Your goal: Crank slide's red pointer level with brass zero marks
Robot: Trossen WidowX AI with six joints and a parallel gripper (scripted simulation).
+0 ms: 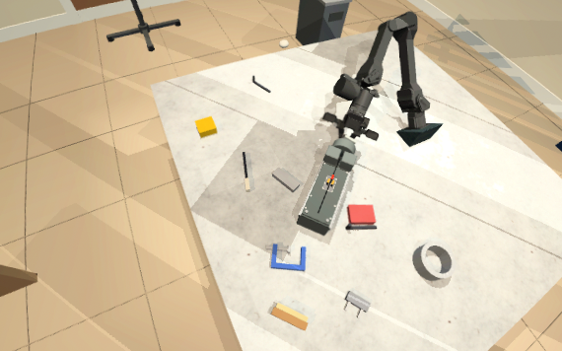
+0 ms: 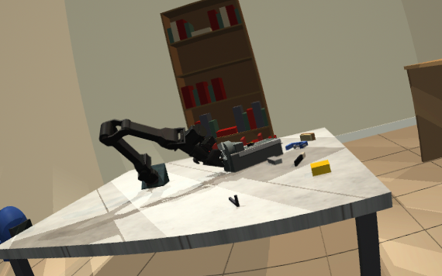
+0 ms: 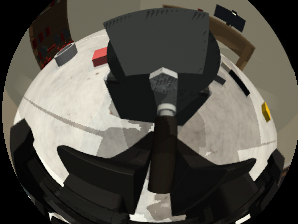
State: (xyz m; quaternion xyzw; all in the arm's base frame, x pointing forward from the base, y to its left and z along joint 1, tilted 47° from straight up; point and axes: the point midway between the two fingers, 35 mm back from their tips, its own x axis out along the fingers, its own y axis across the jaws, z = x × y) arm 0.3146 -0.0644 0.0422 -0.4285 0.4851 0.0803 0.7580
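The crank handle lies 2 cm behind my gripper tip, 1 cm to the right of it and 3 cm above it. From my gripper tip the other things lie so: grey block: 21 cm ahead, 1 cm to the right, 2 cm below; red pointer: 12 cm ahead, 9 cm to the left, 5 cm above; red block: 8 cm ahead, 21 cm to the left, 2 cm below.
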